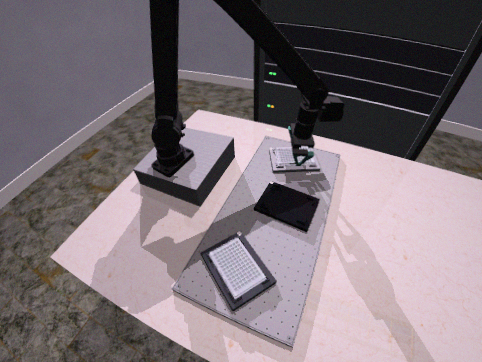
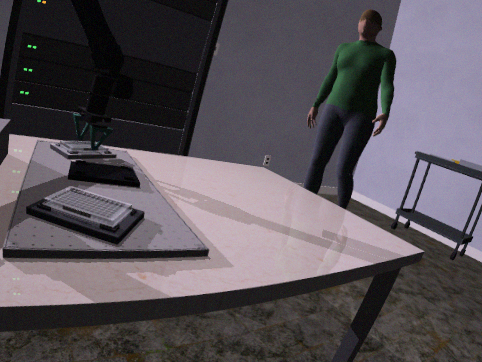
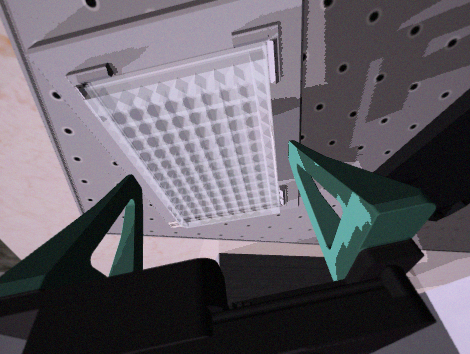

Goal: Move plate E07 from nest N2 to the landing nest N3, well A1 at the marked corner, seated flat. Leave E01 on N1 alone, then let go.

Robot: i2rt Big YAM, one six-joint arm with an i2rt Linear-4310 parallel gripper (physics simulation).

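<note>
A clear 96-well plate lies in the light grey nest at the far end of the board. My gripper is open and empty, low over this plate, with its green fingers spread wide. The black nest in the middle is empty. Another white plate lies in the dark nest at the near end. Plate and nest labels and the A1 marks cannot be read.
The nests stand on a perforated grey board. The arm's base stands on a grey block beside it. A dark rack stands behind the table. A person stands beyond the table, near a cart.
</note>
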